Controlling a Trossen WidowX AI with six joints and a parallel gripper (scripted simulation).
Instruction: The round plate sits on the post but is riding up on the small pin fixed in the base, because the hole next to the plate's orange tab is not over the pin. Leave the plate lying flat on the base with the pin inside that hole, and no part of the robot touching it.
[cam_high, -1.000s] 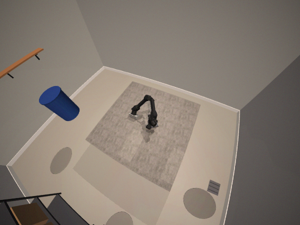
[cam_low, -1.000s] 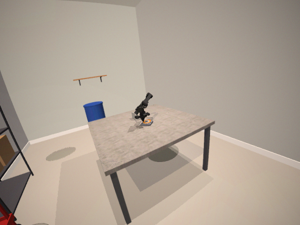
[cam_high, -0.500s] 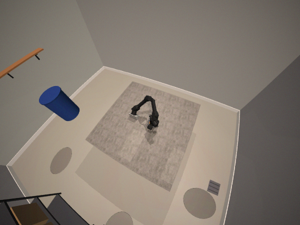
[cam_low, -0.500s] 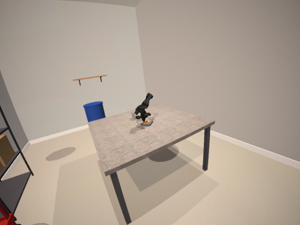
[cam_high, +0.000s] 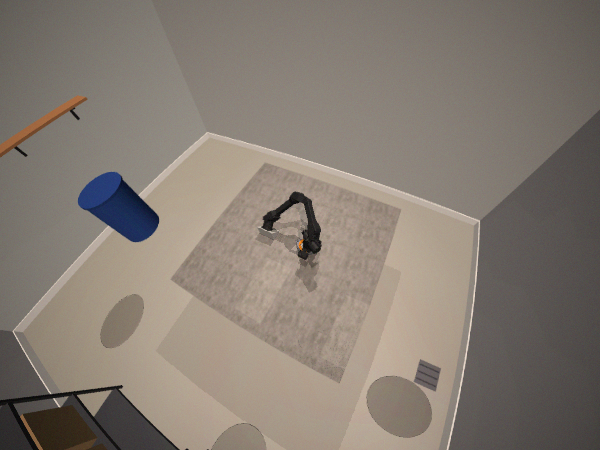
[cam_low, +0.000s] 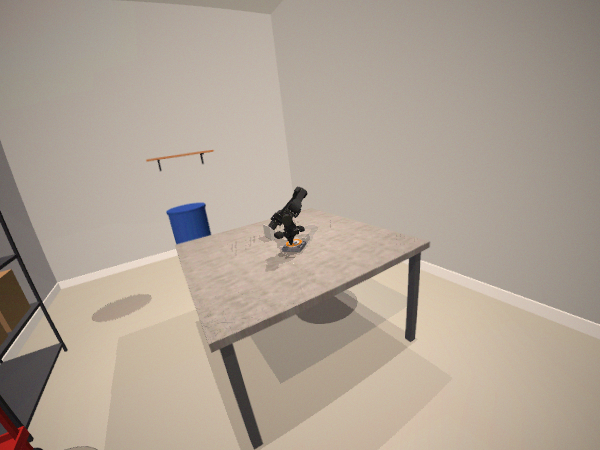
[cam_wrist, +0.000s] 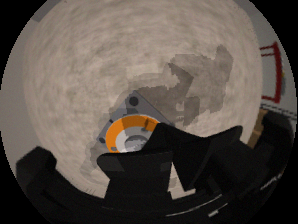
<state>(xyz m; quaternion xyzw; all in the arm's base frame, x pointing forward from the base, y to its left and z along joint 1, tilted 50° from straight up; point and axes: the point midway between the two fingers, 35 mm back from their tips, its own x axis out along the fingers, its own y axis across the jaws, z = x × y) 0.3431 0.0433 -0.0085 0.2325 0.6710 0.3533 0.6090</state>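
My gripper tip is 2 cm past the round plate, 2 cm to the right of it and 1 cm above it.
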